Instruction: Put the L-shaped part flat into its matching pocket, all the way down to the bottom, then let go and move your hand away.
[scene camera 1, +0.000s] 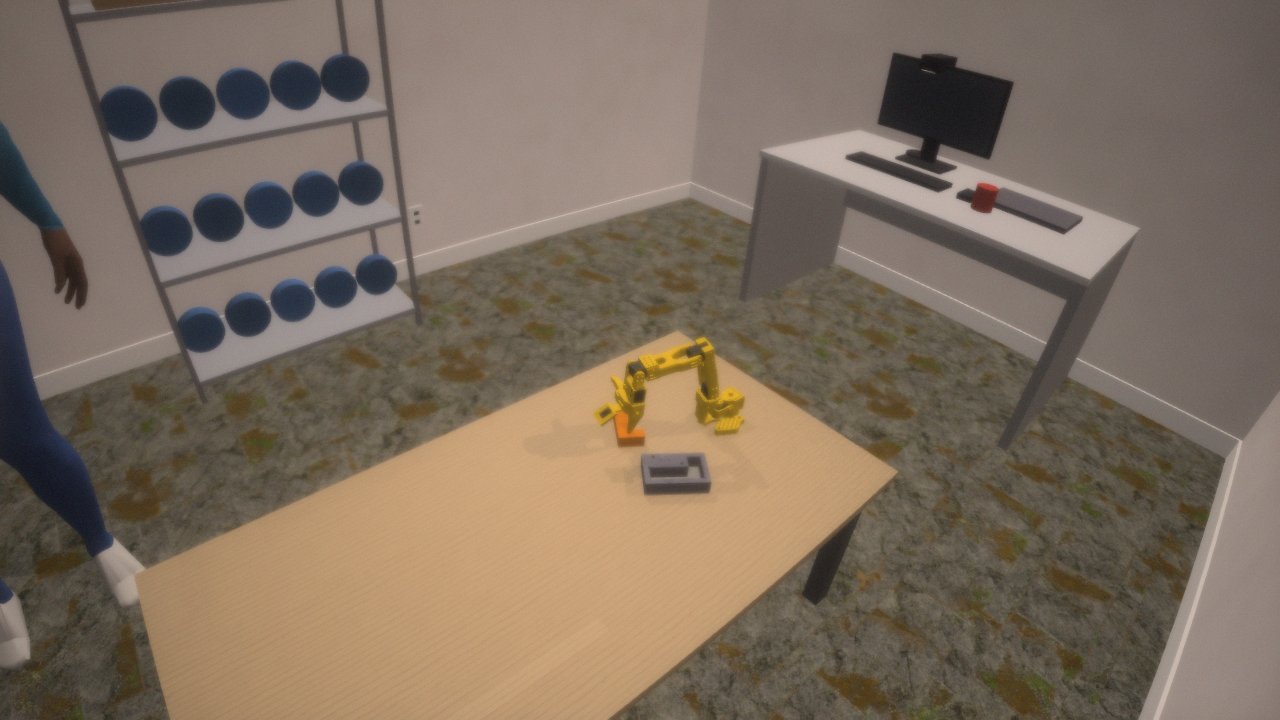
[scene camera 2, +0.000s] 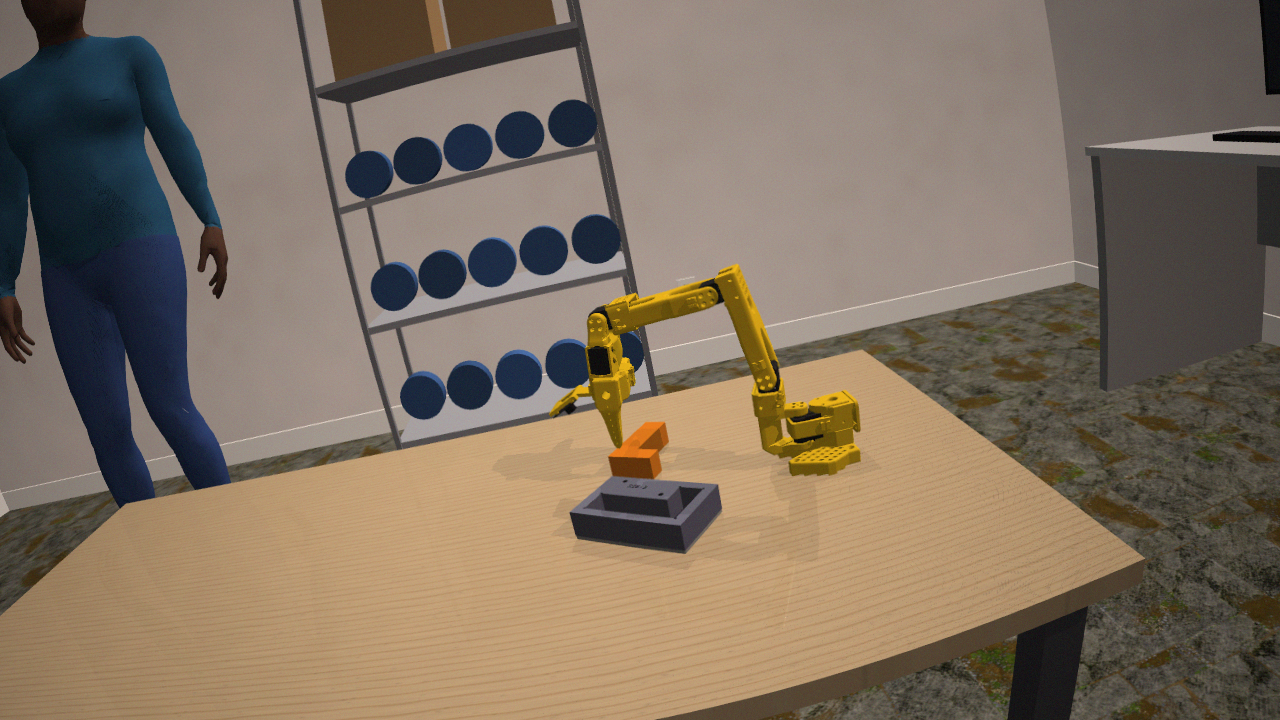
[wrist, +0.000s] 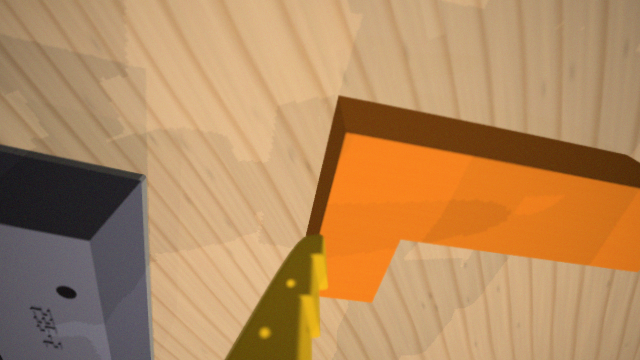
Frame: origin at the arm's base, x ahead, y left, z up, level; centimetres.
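Seen in the pictures: hand at its tool point: (scene camera 1: 628, 431) (scene camera 2: 619, 443) (wrist: 325, 254); arm's base at its link origin: (scene camera 1: 714, 424) (scene camera 2: 804, 460).
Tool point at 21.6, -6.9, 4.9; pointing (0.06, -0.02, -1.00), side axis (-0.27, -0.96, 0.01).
Offsets run from my tool point to a thing's top centre, as dx, dy, dz. Level surfaces: height alone.
The orange L-shaped part {-3.8, -4.3, -1.9} (scene camera 1: 631, 439) (scene camera 2: 635, 462) (wrist: 450, 195) lies flat on the table behind the grey pocket block, outside it. The dark grey pocket block {-1.4, +14.0, -1.2} (scene camera 1: 675, 488) (scene camera 2: 626, 530) (wrist: 132, 260) has a recess around a raised inner block; no part sits in the recess that shows. My gripper (scene camera 1: 615, 420) (scene camera 2: 586, 429) is fully open and empty, with its moving jaw swung out to the left in the scene views. In the wrist view the fixed jaw shows, its tip overlapping the near-left edge of the part; whether it touches is unclear. The moving jaw is out of that picture.
The wooden table {dz -4.9} (scene camera 1: 402, 555) (scene camera 2: 358, 608) carries the arm's base (scene camera 1: 726, 420) (scene camera 2: 823, 459), right of the part. A shelf rack with blue discs and a person stand beyond the table. A white desk (scene camera 1: 895, 201) with a monitor (scene camera 1: 944, 102) stands at the right.
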